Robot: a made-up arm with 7 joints. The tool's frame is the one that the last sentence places. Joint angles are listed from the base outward.
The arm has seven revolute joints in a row. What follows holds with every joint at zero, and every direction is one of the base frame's.
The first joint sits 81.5 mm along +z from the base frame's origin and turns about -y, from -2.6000 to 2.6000 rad.
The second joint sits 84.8 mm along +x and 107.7 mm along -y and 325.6 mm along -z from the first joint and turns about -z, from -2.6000 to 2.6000 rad.
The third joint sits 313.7 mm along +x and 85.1 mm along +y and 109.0 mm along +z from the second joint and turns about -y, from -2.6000 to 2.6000 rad.
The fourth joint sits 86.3 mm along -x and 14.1 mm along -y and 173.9 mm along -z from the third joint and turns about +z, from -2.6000 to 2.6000 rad.
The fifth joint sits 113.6 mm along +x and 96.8 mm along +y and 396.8 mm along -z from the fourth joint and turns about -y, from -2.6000 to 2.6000 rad.
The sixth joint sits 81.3 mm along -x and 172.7 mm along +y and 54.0 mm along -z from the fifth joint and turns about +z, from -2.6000 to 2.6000 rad.
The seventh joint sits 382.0 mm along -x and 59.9 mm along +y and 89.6 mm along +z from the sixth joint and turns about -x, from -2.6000 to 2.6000 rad.
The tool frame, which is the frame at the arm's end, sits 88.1 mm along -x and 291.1 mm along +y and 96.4 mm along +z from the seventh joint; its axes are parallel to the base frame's.
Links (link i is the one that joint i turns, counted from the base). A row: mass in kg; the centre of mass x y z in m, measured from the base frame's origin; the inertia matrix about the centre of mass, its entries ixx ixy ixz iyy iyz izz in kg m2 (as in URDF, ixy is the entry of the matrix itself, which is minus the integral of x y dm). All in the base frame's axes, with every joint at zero. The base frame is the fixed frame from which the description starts. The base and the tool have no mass.
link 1: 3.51; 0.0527 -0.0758 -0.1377; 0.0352 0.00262 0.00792 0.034 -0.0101 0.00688
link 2: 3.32; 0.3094 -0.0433 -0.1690; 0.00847 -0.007 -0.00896 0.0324 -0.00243 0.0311
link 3: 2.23; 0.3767 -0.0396 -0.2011; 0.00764 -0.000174 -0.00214 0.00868 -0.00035 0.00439
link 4: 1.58; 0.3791 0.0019 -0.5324; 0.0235 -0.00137 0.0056 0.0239 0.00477 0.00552
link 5: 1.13; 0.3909 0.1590 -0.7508; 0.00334 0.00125 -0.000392 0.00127 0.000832 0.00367
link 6: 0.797; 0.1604 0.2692 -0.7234; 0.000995 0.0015 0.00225 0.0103 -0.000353 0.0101
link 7: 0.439; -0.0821 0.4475 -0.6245; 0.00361 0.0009 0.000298 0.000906 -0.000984 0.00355
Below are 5 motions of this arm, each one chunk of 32 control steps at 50 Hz.
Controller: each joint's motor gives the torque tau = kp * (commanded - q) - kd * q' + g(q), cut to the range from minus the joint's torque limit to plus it. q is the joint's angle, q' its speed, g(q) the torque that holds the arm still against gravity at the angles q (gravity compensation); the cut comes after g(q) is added. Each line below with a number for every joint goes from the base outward.
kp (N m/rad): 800 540 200 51 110 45 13
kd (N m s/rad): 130 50 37 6.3 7.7 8.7 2.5
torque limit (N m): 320 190 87 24 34 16 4.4
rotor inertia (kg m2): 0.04 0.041 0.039 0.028 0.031 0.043 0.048
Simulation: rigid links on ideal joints. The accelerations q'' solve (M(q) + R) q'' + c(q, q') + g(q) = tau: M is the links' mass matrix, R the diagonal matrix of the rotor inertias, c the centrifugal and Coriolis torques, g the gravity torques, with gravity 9.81 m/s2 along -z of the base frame. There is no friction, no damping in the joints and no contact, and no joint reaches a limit. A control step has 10 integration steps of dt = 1/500 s. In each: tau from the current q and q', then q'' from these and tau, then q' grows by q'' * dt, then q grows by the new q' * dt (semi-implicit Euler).
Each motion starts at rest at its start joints. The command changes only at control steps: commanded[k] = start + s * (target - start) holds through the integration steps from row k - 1 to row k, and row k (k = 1, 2, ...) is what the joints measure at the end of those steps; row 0 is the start. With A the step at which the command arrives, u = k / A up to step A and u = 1 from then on. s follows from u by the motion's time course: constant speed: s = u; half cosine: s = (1 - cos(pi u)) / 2; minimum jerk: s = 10 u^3 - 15 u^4 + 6 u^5; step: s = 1 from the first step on.
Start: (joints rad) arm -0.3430 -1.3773 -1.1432 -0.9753 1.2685 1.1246 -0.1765
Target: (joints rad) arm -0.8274 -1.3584 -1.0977 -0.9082 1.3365 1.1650 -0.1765
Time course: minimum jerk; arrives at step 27
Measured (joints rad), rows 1 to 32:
1: -0.3430 -1.3773 -1.1432 -0.9753 1.2685 1.1246 -0.1765
2: -0.3432 -1.3773 -1.1432 -0.9755 1.2686 1.1247 -0.1765
3: -0.3436 -1.3772 -1.1431 -0.9759 1.2690 1.1249 -0.1765
4: -0.3447 -1.3772 -1.1431 -0.9767 1.2697 1.1252 -0.1764
5: -0.3468 -1.3771 -1.1429 -0.9778 1.2709 1.1258 -0.1763
6: -0.3500 -1.3769 -1.1426 -0.9792 1.2725 1.1265 -0.1761
7: -0.3549 -1.3767 -1.1421 -0.9807 1.2747 1.1275 -0.1758
8: -0.3615 -1.3764 -1.1414 -0.9823 1.2774 1.1287 -0.1754
9: -0.3702 -1.3761 -1.1406 -0.9836 1.2806 1.1301 -0.1749
10: -0.3810 -1.3756 -1.1394 -0.9846 1.2842 1.1316 -0.1743
11: -0.3941 -1.3750 -1.1381 -0.9850 1.2882 1.1332 -0.1737
12: -0.4094 -1.3743 -1.1365 -0.9848 1.2923 1.1350 -0.1731
13: -0.4268 -1.3735 -1.1346 -0.9838 1.2967 1.1367 -0.1724
14: -0.4461 -1.3726 -1.1325 -0.9819 1.3010 1.1385 -0.1718
15: -0.4672 -1.3716 -1.1302 -0.9791 1.3053 1.1402 -0.1712
16: -0.4897 -1.3705 -1.1277 -0.9754 1.3094 1.1419 -0.1708
17: -0.5133 -1.3694 -1.1250 -0.9709 1.3134 1.1434 -0.1705
18: -0.5377 -1.3682 -1.1222 -0.9656 1.3169 1.1448 -0.1703
19: -0.5623 -1.3670 -1.1195 -0.9595 1.3202 1.1459 -0.1702
20: -0.5867 -1.3658 -1.1167 -0.9530 1.3229 1.1469 -0.1703
21: -0.6107 -1.3646 -1.1140 -0.9460 1.3252 1.1478 -0.1705
22: -0.6337 -1.3635 -1.1115 -0.9388 1.3270 1.1484 -0.1709
23: -0.6555 -1.3624 -1.1092 -0.9315 1.3284 1.1488 -0.1714
24: -0.6757 -1.3615 -1.1072 -0.9245 1.3292 1.1491 -0.1720
25: -0.6941 -1.3606 -1.1054 -0.9178 1.3297 1.1493 -0.1727
26: -0.7106 -1.3599 -1.1040 -0.9117 1.3299 1.1494 -0.1735
27: -0.7253 -1.3593 -1.1029 -0.9064 1.3299 1.1495 -0.1743
28: -0.7382 -1.3588 -1.1020 -0.9021 1.3298 1.1498 -0.1752
29: -0.7495 -1.3584 -1.1014 -0.8988 1.3299 1.1502 -0.1760
30: -0.7594 -1.3581 -1.1009 -0.8965 1.3300 1.1507 -0.1767
31: -0.7680 -1.3579 -1.1006 -0.8950 1.3302 1.1513 -0.1773
32: -0.7756 -1.3578 -1.1004 -0.8941 1.3306 1.1519 -0.1779

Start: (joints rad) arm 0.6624 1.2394 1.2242 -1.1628 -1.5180 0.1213 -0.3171
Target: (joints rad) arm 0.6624 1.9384 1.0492 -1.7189 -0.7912 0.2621 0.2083
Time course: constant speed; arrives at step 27
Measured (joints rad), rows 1 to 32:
1: 0.6631 1.2409 1.2236 -1.1633 -1.5141 0.1211 -0.3171
2: 0.6643 1.2451 1.2227 -1.1645 -1.5043 0.1208 -0.3161
3: 0.6655 1.2526 1.2214 -1.1662 -1.4888 0.1209 -0.3134
4: 0.6667 1.2633 1.2198 -1.1690 -1.4688 0.1215 -0.3084
5: 0.6677 1.2770 1.2179 -1.1732 -1.4455 0.1226 -0.3010
6: 0.6685 1.2934 1.2155 -1.1792 -1.4201 0.1244 -0.2916
7: 0.6690 1.3122 1.2127 -1.1873 -1.3934 0.1269 -0.2805
8: 0.6694 1.3331 1.2096 -1.1977 -1.3663 0.1299 -0.2680
9: 0.6695 1.3556 1.2060 -1.2104 -1.3390 0.1334 -0.2545
10: 0.6695 1.3795 1.2021 -1.2253 -1.3120 0.1373 -0.2403
11: 0.6693 1.4045 1.1978 -1.2422 -1.2854 0.1415 -0.2256
12: 0.6691 1.4304 1.1933 -1.2609 -1.2591 0.1460 -0.2105
13: 0.6687 1.4569 1.1886 -1.2811 -1.2332 0.1507 -0.1953
14: 0.6683 1.4839 1.1836 -1.3025 -1.2074 0.1555 -0.1798
15: 0.6678 1.5111 1.1785 -1.3248 -1.1819 0.1604 -0.1642
16: 0.6673 1.5386 1.1732 -1.3478 -1.1564 0.1653 -0.1485
17: 0.6668 1.5661 1.1678 -1.3711 -1.1309 0.1703 -0.1325
18: 0.6662 1.5935 1.1622 -1.3945 -1.1052 0.1753 -0.1164
19: 0.6657 1.6209 1.1566 -1.4179 -1.0795 0.1803 -0.1001
20: 0.6652 1.6481 1.1509 -1.4411 -1.0535 0.1853 -0.0834
21: 0.6647 1.6751 1.1450 -1.4640 -1.0273 0.1904 -0.0666
22: 0.6643 1.7019 1.1391 -1.4866 -1.0010 0.1954 -0.0494
23: 0.6639 1.7285 1.1332 -1.5087 -0.9744 0.2004 -0.0320
24: 0.6635 1.7550 1.1272 -1.5305 -0.9476 0.2055 -0.0142
25: 0.6632 1.7812 1.1211 -1.5518 -0.9207 0.2105 0.0038
26: 0.6629 1.8073 1.1150 -1.5728 -0.8937 0.2156 0.0220
27: 0.6627 1.8333 1.1089 -1.5934 -0.8665 0.2207 0.0405
28: 0.6617 1.8576 1.1026 -1.6139 -0.8423 0.2251 0.0596
29: 0.6603 1.8793 1.0964 -1.6340 -0.8233 0.2287 0.0786
30: 0.6589 1.8980 1.0906 -1.6536 -0.8098 0.2315 0.0965
31: 0.6577 1.9135 1.0853 -1.6723 -0.8012 0.2335 0.1125
32: 0.6567 1.9259 1.0806 -1.6896 -0.7963 0.2349 0.1262

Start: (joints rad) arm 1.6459 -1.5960 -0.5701 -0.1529 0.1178 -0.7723 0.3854
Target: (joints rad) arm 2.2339 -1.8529 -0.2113 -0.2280 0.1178 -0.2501 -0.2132
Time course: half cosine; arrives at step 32
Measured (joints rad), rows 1 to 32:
1: 1.6460 -1.5961 -0.5700 -0.1529 0.1177 -0.7723 0.3853
2: 1.6463 -1.5965 -0.5698 -0.1528 0.1173 -0.7722 0.3848
3: 1.6473 -1.5973 -0.5692 -0.1526 0.1167 -0.7718 0.3835
4: 1.6490 -1.5987 -0.5682 -0.1523 0.1159 -0.7708 0.3813
5: 1.6518 -1.6010 -0.5667 -0.1519 0.1150 -0.7690 0.3779
6: 1.6558 -1.6040 -0.5645 -0.1514 0.1141 -0.7662 0.3731
7: 1.6612 -1.6080 -0.5615 -0.1510 0.1132 -0.7622 0.3671
8: 1.6681 -1.6129 -0.5578 -0.1506 0.1124 -0.7570 0.3595
9: 1.6766 -1.6187 -0.5531 -0.1503 0.1118 -0.7503 0.3506
10: 1.6868 -1.6254 -0.5476 -0.1502 0.1113 -0.7423 0.3401
11: 1.6986 -1.6330 -0.5412 -0.1503 0.1109 -0.7328 0.3282
12: 1.7121 -1.6415 -0.5338 -0.1507 0.1107 -0.7219 0.3149
13: 1.7272 -1.6506 -0.5254 -0.1515 0.1107 -0.7097 0.3002
14: 1.7439 -1.6605 -0.5161 -0.1527 0.1108 -0.6961 0.2843
15: 1.7620 -1.6709 -0.5060 -0.1543 0.1111 -0.6813 0.2672
16: 1.7815 -1.6818 -0.4950 -0.1565 0.1116 -0.6653 0.2489
17: 1.8022 -1.6931 -0.4832 -0.1592 0.1123 -0.6484 0.2297
18: 1.8239 -1.7047 -0.4707 -0.1624 0.1131 -0.6305 0.2097
19: 1.8465 -1.7164 -0.4575 -0.1660 0.1140 -0.6119 0.1890
20: 1.8698 -1.7281 -0.4439 -0.1701 0.1151 -0.5927 0.1677
21: 1.8937 -1.7398 -0.4299 -0.1746 0.1163 -0.5730 0.1461
22: 1.9178 -1.7512 -0.4156 -0.1794 0.1175 -0.5529 0.1243
23: 1.9420 -1.7624 -0.4012 -0.1844 0.1188 -0.5327 0.1024
24: 1.9661 -1.7731 -0.3868 -0.1895 0.1202 -0.5124 0.0806
25: 1.9898 -1.7833 -0.3725 -0.1946 0.1216 -0.4923 0.0591
26: 2.0130 -1.7929 -0.3584 -0.1997 0.1230 -0.4724 0.0380
27: 2.0354 -1.8018 -0.3448 -0.2046 0.1243 -0.4530 0.0176
28: 2.0569 -1.8099 -0.3318 -0.2092 0.1256 -0.4341 -0.0021
29: 2.0771 -1.8172 -0.3194 -0.2135 0.1268 -0.4160 -0.0209
30: 2.0960 -1.8235 -0.3078 -0.2173 0.1280 -0.3987 -0.0386
31: 2.1133 -1.8289 -0.2972 -0.2205 0.1290 -0.3824 -0.0551
32: 2.1290 -1.8333 -0.2875 -0.2233 0.1299 -0.3673 -0.0703

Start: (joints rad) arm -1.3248 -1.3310 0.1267 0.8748 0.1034 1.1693 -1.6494
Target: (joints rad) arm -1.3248 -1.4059 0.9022 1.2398 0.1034 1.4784 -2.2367
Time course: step
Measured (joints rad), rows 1 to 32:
1: -1.3260 -1.3429 0.1556 0.9217 0.0968 1.1474 -1.6498
2: -1.3275 -1.3591 0.2073 0.9842 0.0962 1.1344 -1.6606
3: -1.3283 -1.3714 0.2642 1.0344 0.1024 1.1485 -1.6878
4: -1.3286 -1.3804 0.3236 1.0751 0.1087 1.1736 -1.7301
5: -1.3285 -1.3868 0.3826 1.1073 0.1134 1.2028 -1.7794
6: -1.3281 -1.3912 0.4393 1.1322 0.1160 1.2328 -1.8302
7: -1.3275 -1.3941 0.4923 1.1512 0.1168 1.2617 -1.8789
8: -1.3268 -1.3960 0.5410 1.1657 0.1165 1.2887 -1.9240
9: -1.3262 -1.3973 0.5852 1.1768 0.1154 1.3132 -1.9644
10: -1.3256 -1.3983 0.6248 1.1853 0.1140 1.3351 -2.0002
11: -1.3250 -1.3989 0.6600 1.1921 0.1125 1.3543 -2.0315
12: -1.3245 -1.3995 0.6912 1.1975 0.1112 1.3711 -2.0587
13: -1.3242 -1.3999 0.7186 1.2020 0.1099 1.3857 -2.0822
14: -1.3239 -1.4004 0.7427 1.2057 0.1089 1.3983 -2.1025
15: -1.3236 -1.4008 0.7637 1.2090 0.1079 1.4093 -2.1200
16: -1.3235 -1.4012 0.7820 1.2118 0.1072 1.4187 -2.1351
17: -1.3234 -1.4016 0.7979 1.2144 0.1065 1.4268 -2.1482
18: -1.3233 -1.4021 0.8118 1.2167 0.1060 1.4338 -2.1595
19: -1.3233 -1.4025 0.8238 1.2188 0.1055 1.4399 -2.1693
20: -1.3234 -1.4029 0.8342 1.2208 0.1052 1.4452 -2.1778
21: -1.3234 -1.4032 0.8433 1.2226 0.1048 1.4497 -2.1852
22: -1.3235 -1.4036 0.8511 1.2242 0.1046 1.4536 -2.1917
23: -1.3236 -1.4039 0.8579 1.2257 0.1044 1.4570 -2.1973
24: -1.3237 -1.4042 0.8638 1.2271 0.1042 1.4600 -2.2022
25: -1.3238 -1.4045 0.8689 1.2284 0.1041 1.4625 -2.2065
26: -1.3239 -1.4047 0.8733 1.2296 0.1040 1.4647 -2.2103
27: -1.3239 -1.4049 0.8771 1.2306 0.1039 1.4667 -2.2136
28: -1.3240 -1.4051 0.8804 1.2316 0.1038 1.4683 -2.2164
29: -1.3241 -1.4053 0.8833 1.2325 0.1037 1.4697 -2.2189
30: -1.3242 -1.4054 0.8858 1.2333 0.1037 1.4710 -2.2211
31: -1.3242 -1.4055 0.8879 1.2340 0.1036 1.4720 -2.2231
32: -1.3243 -1.4056 0.8898 1.2347 0.1036 1.4729 -2.2248

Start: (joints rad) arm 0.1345 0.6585 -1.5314 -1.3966 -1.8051 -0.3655 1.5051
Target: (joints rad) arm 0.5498 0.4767 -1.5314 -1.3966 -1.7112 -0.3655 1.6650
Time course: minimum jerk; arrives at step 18
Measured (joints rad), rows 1 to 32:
1: 0.1345 0.6585 -1.5314 -1.3966 -1.8051 -0.3655 1.5051
2: 0.1349 0.6582 -1.5314 -1.3969 -1.8051 -0.3657 1.5051
3: 0.1361 0.6573 -1.5316 -1.3976 -1.8049 -0.3662 1.5051
4: 0.1387 0.6554 -1.5318 -1.3992 -1.8045 -0.3670 1.5052
5: 0.1435 0.6519 -1.5321 -1.4018 -1.8037 -0.3682 1.5055
6: 0.1510 0.6466 -1.5326 -1.4053 -1.8020 -0.3697 1.5062
7: 0.1617 0.6392 -1.5332 -1.4098 -1.7995 -0.3714 1.5076
8: 0.1757 0.6298 -1.5339 -1.4148 -1.7958 -0.3732 1.5098
9: 0.1931 0.6184 -1.5346 -1.4199 -1.7909 -0.3748 1.5131
10: 0.2136 0.6054 -1.5352 -1.4246 -1.7848 -0.3762 1.5176
11: 0.2368 0.5912 -1.5356 -1.4284 -1.7776 -0.3772 1.5235
12: 0.2619 0.5763 -1.5357 -1.4308 -1.7696 -0.3778 1.5306
13: 0.2882 0.5614 -1.5356 -1.4316 -1.7609 -0.3778 1.5388
14: 0.3148 0.5471 -1.5352 -1.4305 -1.7520 -0.3774 1.5481
15: 0.3408 0.5339 -1.5345 -1.4274 -1.7432 -0.3763 1.5581
16: 0.3654 0.5223 -1.5335 -1.4227 -1.7349 -0.3749 1.5685
17: 0.3880 0.5125 -1.5324 -1.4165 -1.7274 -0.3730 1.5790
18: 0.4083 0.5047 -1.5312 -1.4093 -1.7209 -0.3711 1.5892
19: 0.4262 0.4985 -1.5300 -1.4020 -1.7155 -0.3692 1.5989
20: 0.4419 0.4937 -1.5290 -1.3949 -1.7112 -0.3676 1.6079
21: 0.4557 0.4899 -1.5282 -1.3885 -1.7080 -0.3662 1.6159
22: 0.4678 0.4870 -1.5275 -1.3832 -1.7056 -0.3651 1.6231
23: 0.4783 0.4847 -1.5271 -1.3790 -1.7040 -0.3642 1.6295
24: 0.4875 0.4830 -1.5267 -1.3759 -1.7031 -0.3636 1.6349
25: 0.4956 0.4816 -1.5266 -1.3740 -1.7028 -0.3630 1.6397
26: 0.5026 0.4805 -1.5265 -1.3730 -1.7029 -0.3626 1.6438
27: 0.5087 0.4797 -1.5266 -1.3730 -1.7033 -0.3623 1.6472
28: 0.5140 0.4791 -1.5267 -1.3736 -1.7039 -0.3621 1.6502
29: 0.5186 0.4786 -1.5268 -1.3747 -1.7047 -0.3619 1.6527
30: 0.5226 0.4782 -1.5270 -1.3763 -1.7056 -0.3618 1.6548
31: 0.5261 0.4779 -1.5273 -1.3781 -1.7065 -0.3618 1.6565
32: 0.5291 0.4776 -1.5275 -1.3800 -1.7073 -0.3618 1.6580

